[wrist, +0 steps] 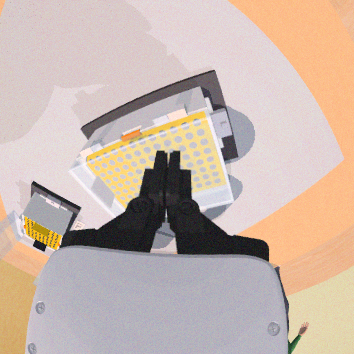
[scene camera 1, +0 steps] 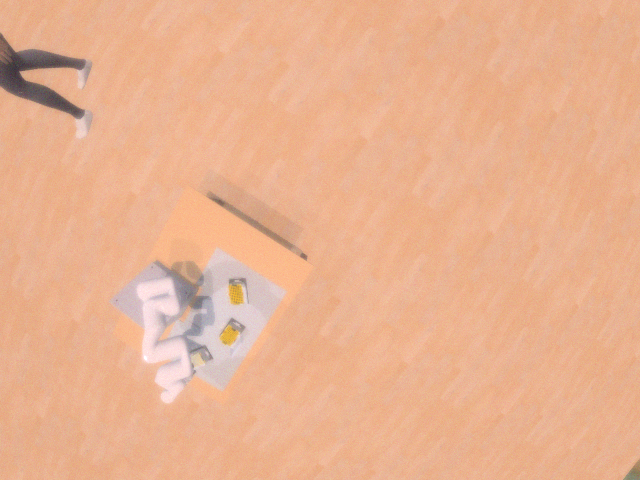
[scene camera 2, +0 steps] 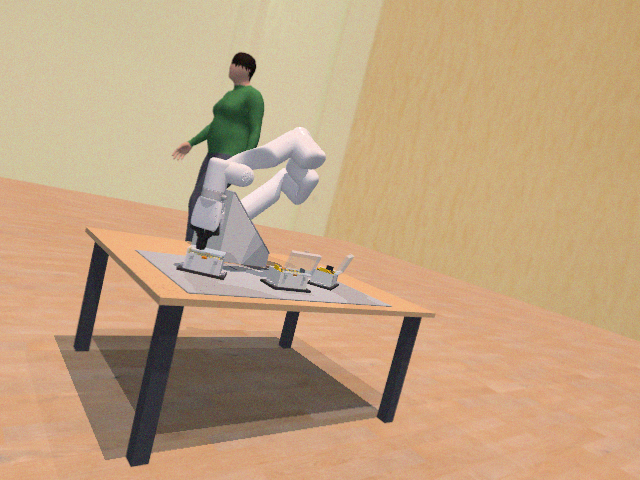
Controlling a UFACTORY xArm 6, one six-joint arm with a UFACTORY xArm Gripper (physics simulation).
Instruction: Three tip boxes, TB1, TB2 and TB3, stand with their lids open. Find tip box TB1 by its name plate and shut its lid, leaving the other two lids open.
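Places are measured from the arm's base along level axes (x ahead, y left, z up), in centimetres.
Pixels of known places: gripper, fingertip midpoint: point(wrist: 168, 166) point(scene camera 1: 192, 365) point(scene camera 2: 200, 249); arm's base at its link origin: point(scene camera 2: 240, 214).
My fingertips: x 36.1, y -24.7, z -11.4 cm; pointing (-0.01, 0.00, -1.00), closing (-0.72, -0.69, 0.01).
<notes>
Ahead of a thing's pixels: the offset from my fingertips to its top centre. "spot": to the spot under its first point. Level surfaces: height alone.
The tip box {dx -1.6, dy +3.1, dz +0.0 cm} point(scene camera 1: 200, 357) point(scene camera 2: 203, 264) point(wrist: 110, 170) under my gripper has its clear lid down over the yellow rack; whether it is fully seated I cannot tell. Its name plate {spot: dx -3.1, dy -3.8, dz -5.9 cm} point(wrist: 222, 123) is unreadable. My gripper point(scene camera 2: 201, 247) point(wrist: 168, 166) is shut and empty, its tips at or just above the lid. A middle tip box {dx +4.4, dy +31.7, dz -1.1 cm} point(scene camera 1: 230, 333) point(scene camera 2: 288, 279) has its clear lid {spot: dx +13.5, dy +33.2, dz +4.0 cm} point(scene camera 2: 306, 261) standing open. The third tip box {dx -8.1, dy +54.7, dz -1.1 cm} point(scene camera 1: 236, 293) point(scene camera 2: 324, 277) also has its lid {spot: dx +1.1, dy +58.1, dz +3.3 cm} point(scene camera 2: 345, 264) up. Another open tip box {dx +5.6, dy +31.8, dz -0.3 cm} point(wrist: 44, 229) shows at the wrist view's lower left. I cannot tell which box is TB1.
The boxes stand on a grey mat {dz -7.7 cm} point(scene camera 1: 263, 294) point(scene camera 2: 165, 266) point(wrist: 280, 120) on a wooden table {dz -8.0 cm} point(scene camera 1: 193, 222) point(scene camera 2: 124, 260). The arm's grey base point(scene camera 1: 126, 302) point(scene camera 2: 240, 237) stands behind the mat. A person in green point(scene camera 2: 235, 121) stands behind the table.
</notes>
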